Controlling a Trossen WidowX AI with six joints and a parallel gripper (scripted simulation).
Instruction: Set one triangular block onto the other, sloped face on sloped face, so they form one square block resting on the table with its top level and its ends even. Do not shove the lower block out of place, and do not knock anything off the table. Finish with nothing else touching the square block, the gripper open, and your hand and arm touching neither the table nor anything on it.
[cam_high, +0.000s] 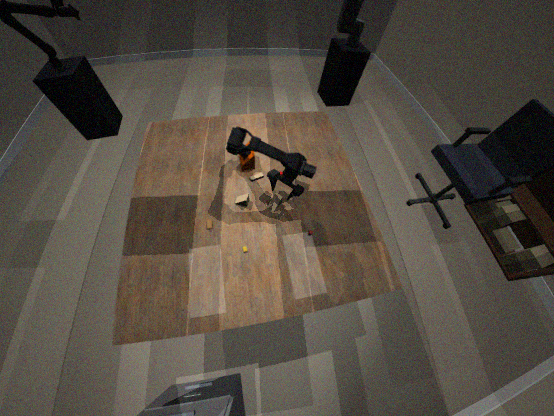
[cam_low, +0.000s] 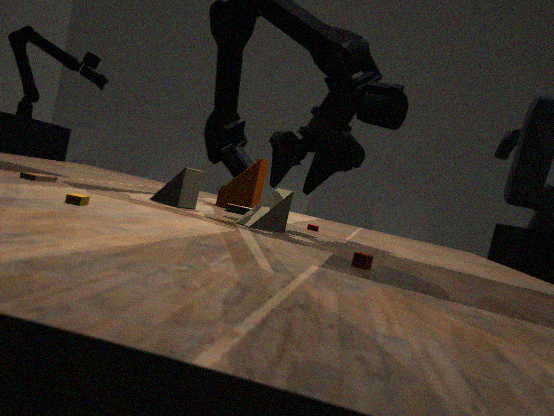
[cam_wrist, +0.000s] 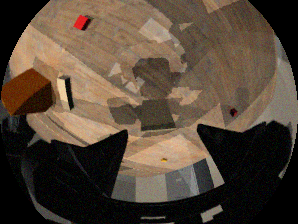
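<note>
My gripper tip is 50 mm above the pale triangular block and 20 mm to the left of it. Also, from my gripper tip: dark flat piece: 370 mm to the right, 60 mm below, 60 mm ahead; yellow piece: 220 mm to the right, 220 mm ahead, 60 mm below.
</note>
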